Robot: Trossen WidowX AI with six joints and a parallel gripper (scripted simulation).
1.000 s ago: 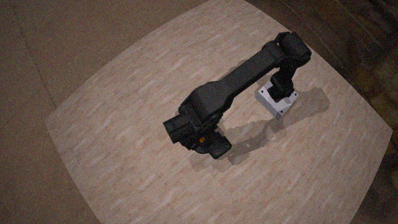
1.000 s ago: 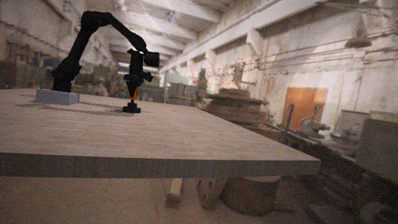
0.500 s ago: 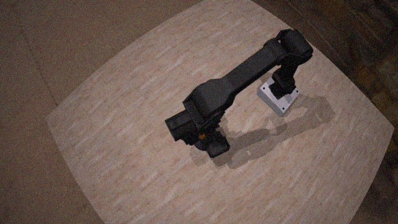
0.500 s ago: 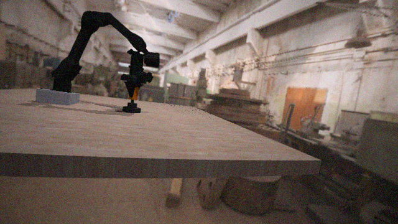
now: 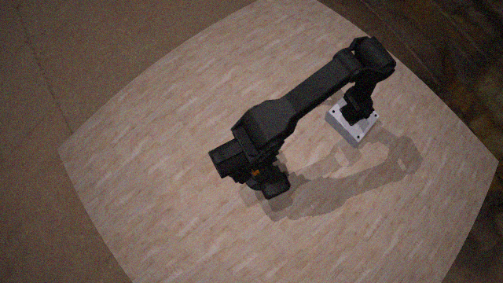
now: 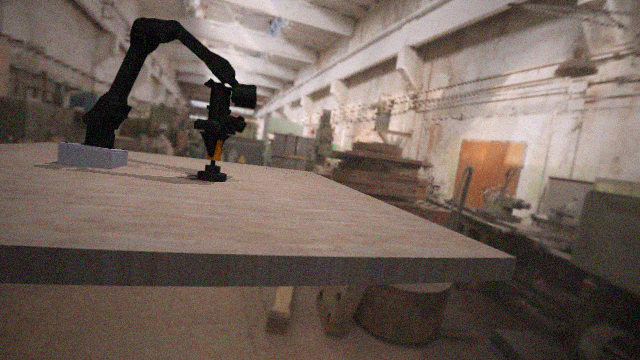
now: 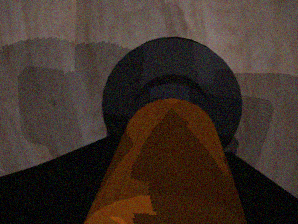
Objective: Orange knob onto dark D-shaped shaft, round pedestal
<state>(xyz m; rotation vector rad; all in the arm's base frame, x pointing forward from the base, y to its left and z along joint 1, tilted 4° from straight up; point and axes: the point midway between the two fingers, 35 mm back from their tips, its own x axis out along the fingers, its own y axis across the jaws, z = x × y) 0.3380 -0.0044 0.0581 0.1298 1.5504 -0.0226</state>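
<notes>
Right now the orange knob is 2 cm above my gripper tip. From my gripper tip the other things lie so: dark pedestal (4 cm below).
</notes>
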